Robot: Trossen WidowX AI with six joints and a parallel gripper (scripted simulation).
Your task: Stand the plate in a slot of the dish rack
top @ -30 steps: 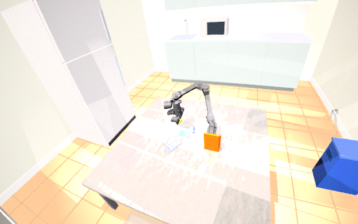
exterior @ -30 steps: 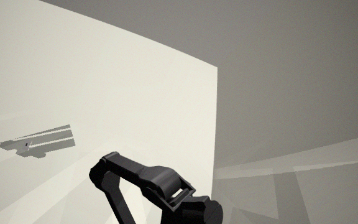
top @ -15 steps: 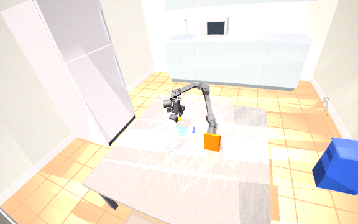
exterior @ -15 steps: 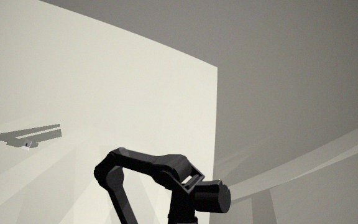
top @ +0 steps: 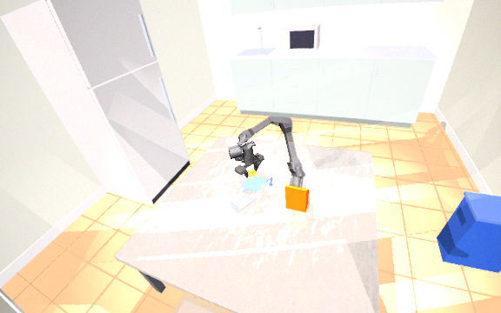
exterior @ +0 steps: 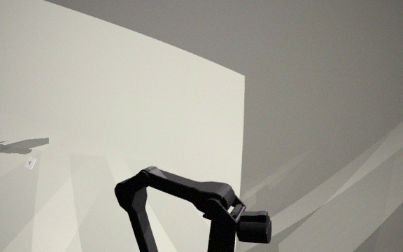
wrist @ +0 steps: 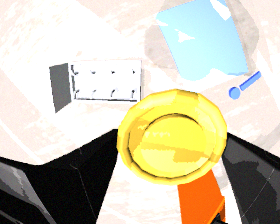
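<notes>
My gripper tip is 40 mm short of the dish rack, 90 mm to the right of it and 160 mm above it. The rest, counted from my gripper tip: plate 10 mm above.
</notes>
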